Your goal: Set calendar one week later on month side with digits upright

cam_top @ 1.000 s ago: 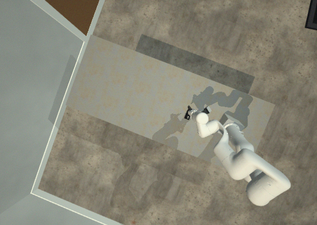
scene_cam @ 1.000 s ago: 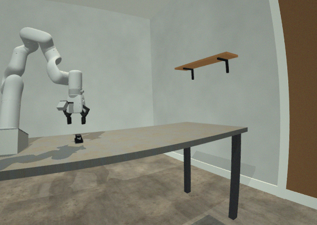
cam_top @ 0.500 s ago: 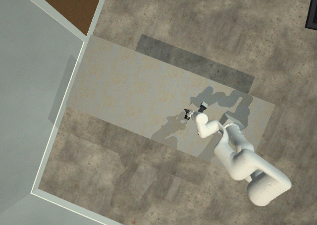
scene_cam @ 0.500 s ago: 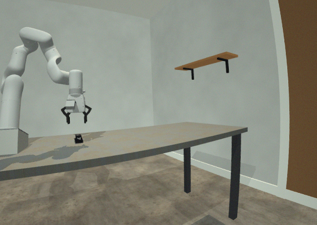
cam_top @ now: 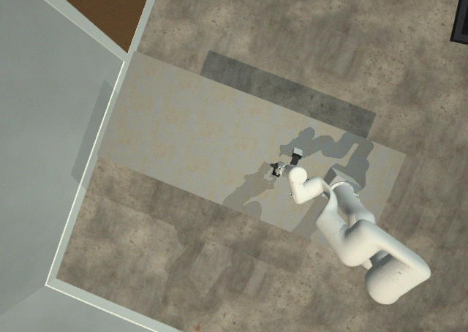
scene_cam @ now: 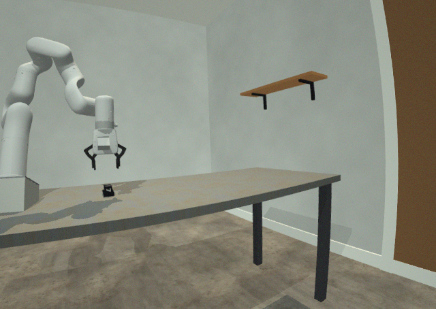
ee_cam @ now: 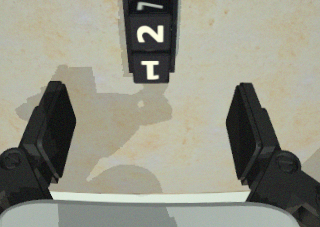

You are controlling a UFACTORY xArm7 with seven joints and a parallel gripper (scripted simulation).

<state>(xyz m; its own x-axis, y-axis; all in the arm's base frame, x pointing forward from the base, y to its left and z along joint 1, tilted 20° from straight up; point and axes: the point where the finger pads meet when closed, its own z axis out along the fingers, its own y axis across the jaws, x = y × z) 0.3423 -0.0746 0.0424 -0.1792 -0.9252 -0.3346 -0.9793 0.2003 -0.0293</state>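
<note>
The black calendar tray is 2 cm to the left of my hand and 11 cm below it.
</note>
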